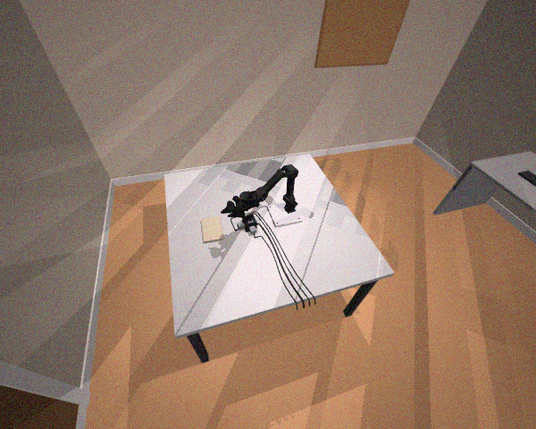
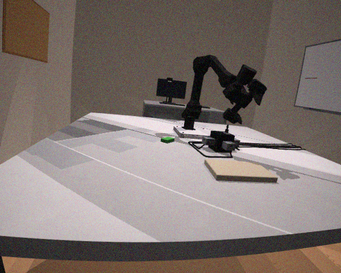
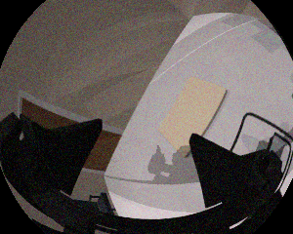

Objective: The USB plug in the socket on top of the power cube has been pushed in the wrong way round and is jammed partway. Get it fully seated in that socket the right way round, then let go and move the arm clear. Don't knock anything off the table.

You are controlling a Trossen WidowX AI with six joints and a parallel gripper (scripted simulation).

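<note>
My gripper tip is 16 cm past the USB plug, 3 cm to the right of it and 9 cm above it. Round my gripper tip: flat beige block (8 cm ahead, 6 cm to the right, 17 cm below); then small green block (28 cm behind, 19 cm to the right, 17 cm below).
</note>
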